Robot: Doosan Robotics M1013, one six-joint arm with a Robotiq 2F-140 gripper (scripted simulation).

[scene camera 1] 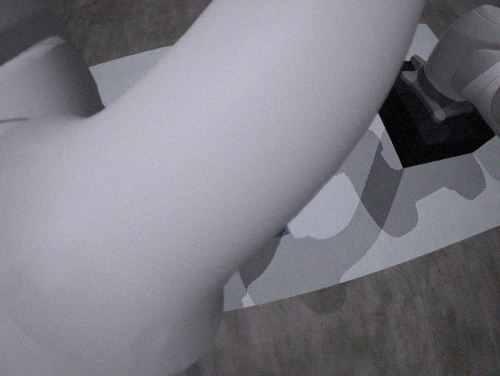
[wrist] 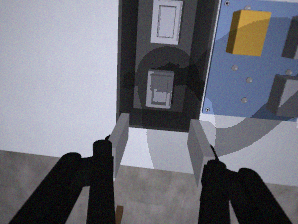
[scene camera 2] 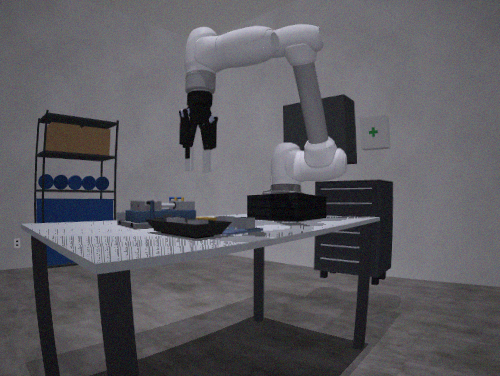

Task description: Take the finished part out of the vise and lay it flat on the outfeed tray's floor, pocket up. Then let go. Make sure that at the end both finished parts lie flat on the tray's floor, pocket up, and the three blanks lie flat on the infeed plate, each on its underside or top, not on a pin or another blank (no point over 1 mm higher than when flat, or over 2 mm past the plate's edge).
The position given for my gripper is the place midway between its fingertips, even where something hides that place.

In view: my gripper [scene camera 2: 197, 171] and a yellow block [wrist: 247, 33].
My gripper is seen too in the wrist view [wrist: 158, 128].
